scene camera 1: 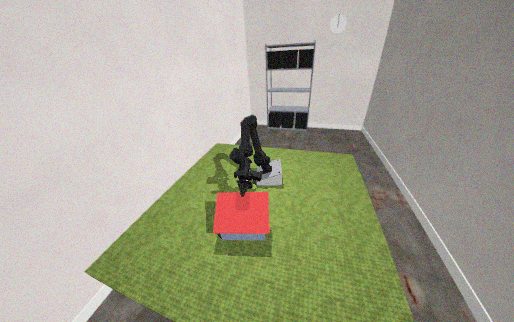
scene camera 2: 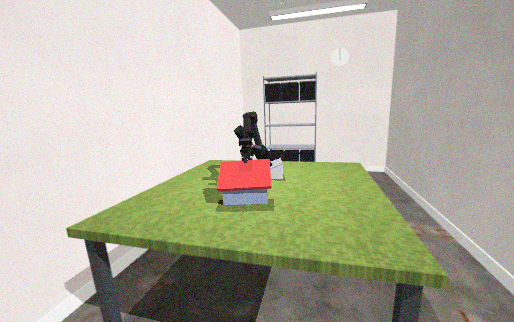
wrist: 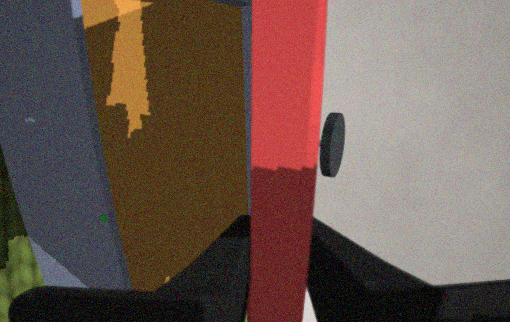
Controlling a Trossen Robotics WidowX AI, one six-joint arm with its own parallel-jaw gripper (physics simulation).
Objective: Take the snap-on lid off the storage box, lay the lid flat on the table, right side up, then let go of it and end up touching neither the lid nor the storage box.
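Observation:
The red lid [scene camera 1: 242, 220] [scene camera 2: 245, 176] [wrist: 285, 100] is tilted over the blue-grey storage box [scene camera 1: 244, 236] [scene camera 2: 245, 197] [wrist: 45, 100]. Its side toward the arm is raised, and its far side from the arm is low, at the box's front top edge. My gripper [scene camera 1: 243, 193] [scene camera 2: 245, 160] [wrist: 274, 226] is shut on the raised edge of the lid, with one black finger on each side of the red rim in the wrist view. There the brown inside of the box shows between its wall and the lid. Whether the low edge touches the box is too small to tell.
A light grey angular block [scene camera 1: 271, 178] [scene camera 2: 277, 170] stands beside the arm's base on the green table [scene camera 1: 320, 225] [scene camera 2: 325, 215]. A shelf rack [scene camera 1: 290, 90] [scene camera 2: 290, 124] stands at the far wall. A dark disc [wrist: 332, 145] shows beyond the lid in the wrist view.

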